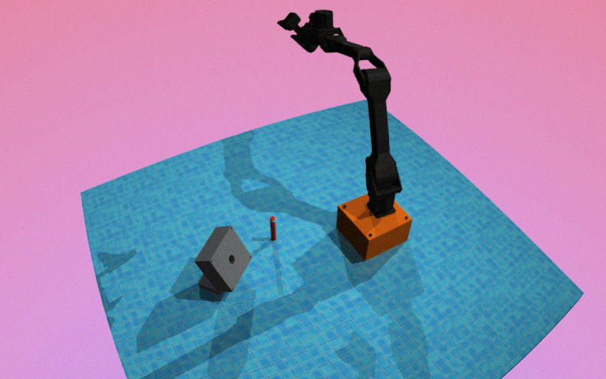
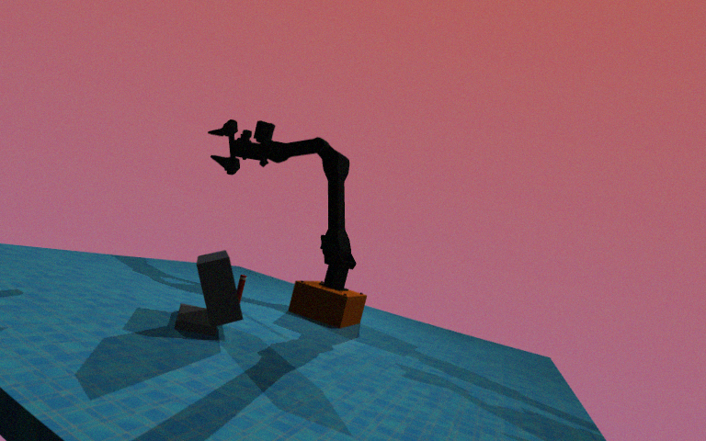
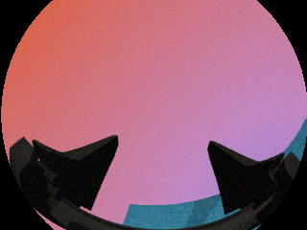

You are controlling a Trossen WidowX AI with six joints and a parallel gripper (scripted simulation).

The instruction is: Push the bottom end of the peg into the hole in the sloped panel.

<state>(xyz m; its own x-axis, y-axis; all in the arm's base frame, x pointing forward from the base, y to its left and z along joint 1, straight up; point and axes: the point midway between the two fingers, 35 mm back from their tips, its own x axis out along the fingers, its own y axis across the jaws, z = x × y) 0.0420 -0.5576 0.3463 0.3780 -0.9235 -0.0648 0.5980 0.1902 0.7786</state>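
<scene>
The red round peg is 230 mm ahead of my gripper tip, 510 mm to the left of it and 370 mm below it. Round my gripper tip: grey sloped panel 400 mm ahead, 600 mm to the left, 360 mm below.
</scene>
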